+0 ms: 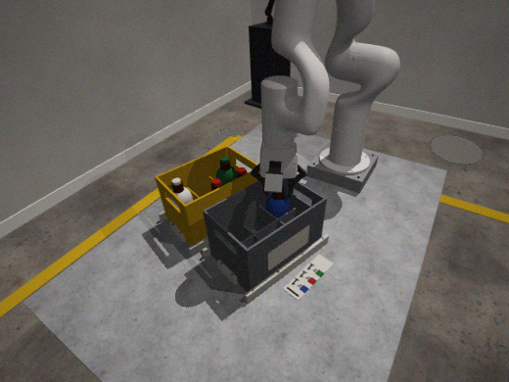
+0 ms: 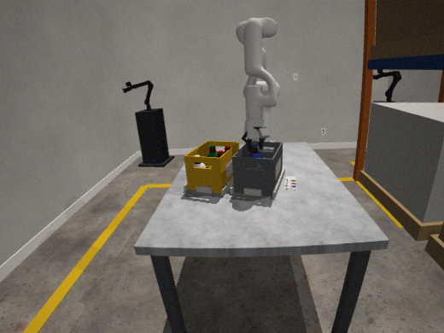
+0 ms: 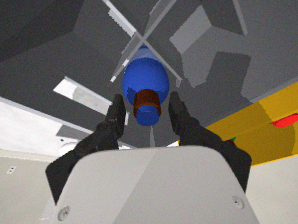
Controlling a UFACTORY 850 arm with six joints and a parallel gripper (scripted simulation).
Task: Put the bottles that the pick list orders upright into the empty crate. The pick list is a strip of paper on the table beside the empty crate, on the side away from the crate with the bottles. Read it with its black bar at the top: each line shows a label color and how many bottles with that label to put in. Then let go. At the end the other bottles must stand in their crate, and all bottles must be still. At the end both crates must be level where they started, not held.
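Now: the red bottle 17 cm to the right of my hand, 9 cm ahead of it and 7 cm below it. Round my hand: grey crate: 9 cm ahead, 7 cm below, 3 cm to the left; blue-label bottle: 7 cm below; yellow crate: 21 cm to the right, 8 cm ahead, 7 cm below.
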